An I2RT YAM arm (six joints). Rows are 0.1 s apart.
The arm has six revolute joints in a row. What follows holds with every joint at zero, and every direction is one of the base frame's.
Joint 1 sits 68.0 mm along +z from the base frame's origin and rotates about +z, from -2.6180 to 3.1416 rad.
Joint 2 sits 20.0 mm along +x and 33.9 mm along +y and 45.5 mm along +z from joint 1 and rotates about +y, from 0.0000 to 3.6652 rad.
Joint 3 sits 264.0 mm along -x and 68.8 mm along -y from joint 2 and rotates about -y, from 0.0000 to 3.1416 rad.
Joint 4 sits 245.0 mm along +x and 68.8 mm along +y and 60.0 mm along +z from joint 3 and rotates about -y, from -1.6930 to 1.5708 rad.
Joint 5 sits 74.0 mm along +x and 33.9 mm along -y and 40.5 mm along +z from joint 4 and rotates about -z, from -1.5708 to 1.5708 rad.
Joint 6 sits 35.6 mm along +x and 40.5 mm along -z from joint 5 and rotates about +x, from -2.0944 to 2.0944 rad.
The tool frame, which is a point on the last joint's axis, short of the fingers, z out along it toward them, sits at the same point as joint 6; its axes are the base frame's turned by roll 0.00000, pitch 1.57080 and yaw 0.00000 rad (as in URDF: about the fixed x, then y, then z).
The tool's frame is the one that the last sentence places.
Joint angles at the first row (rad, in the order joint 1, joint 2, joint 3, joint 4, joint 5, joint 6):
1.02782, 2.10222, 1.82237, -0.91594, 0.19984, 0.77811
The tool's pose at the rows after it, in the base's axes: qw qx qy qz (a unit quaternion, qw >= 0); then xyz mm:
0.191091 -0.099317 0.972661 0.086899 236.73 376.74 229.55
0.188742 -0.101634 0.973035 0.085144 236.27 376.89 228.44
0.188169 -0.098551 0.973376 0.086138 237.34 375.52 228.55
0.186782 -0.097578 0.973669 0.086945 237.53 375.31 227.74
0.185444 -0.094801 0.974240 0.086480 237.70 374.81 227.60
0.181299 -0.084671 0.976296 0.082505 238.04 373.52 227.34
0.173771 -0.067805 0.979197 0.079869 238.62 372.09 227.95
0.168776 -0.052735 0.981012 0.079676 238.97 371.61 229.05
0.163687 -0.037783 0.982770 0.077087 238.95 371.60 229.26
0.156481 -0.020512 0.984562 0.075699 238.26 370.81 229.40
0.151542 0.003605 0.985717 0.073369 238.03 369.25 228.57
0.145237 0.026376 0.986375 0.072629 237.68 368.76 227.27
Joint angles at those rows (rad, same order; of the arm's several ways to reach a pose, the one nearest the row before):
1.02544, 2.09792, 1.81475, -0.91081, 0.19695, 0.78426
1.02634, 2.10002, 1.81449, -0.91409, 0.19493, 0.78148
1.02250, 2.09706, 1.81032, -0.91196, 0.19258, 0.78433
1.02164, 2.09713, 1.80739, -0.90956, 0.18951, 0.78616
1.02066, 2.09695, 1.80703, -0.91223, 0.18869, 0.79138
1.01859, 2.09882, 1.81084, -0.92746, 0.19002, 0.81135
1.01547, 2.10198, 1.82062, -0.95061, 0.18616, 0.84527
1.01397, 2.10482, 1.83072, -0.96695, 0.18298, 0.87604
1.01397, 2.11056, 1.84219, -0.98590, 0.18259, 0.90790
1.01396, 2.11228, 1.84736, -1.00339, 0.17771, 0.94515
1.01262, 2.11229, 1.84577, -1.01546, 0.17878, 0.99386
1.01242, 2.11535, 1.84690, -1.02580, 0.17530, 1.04143

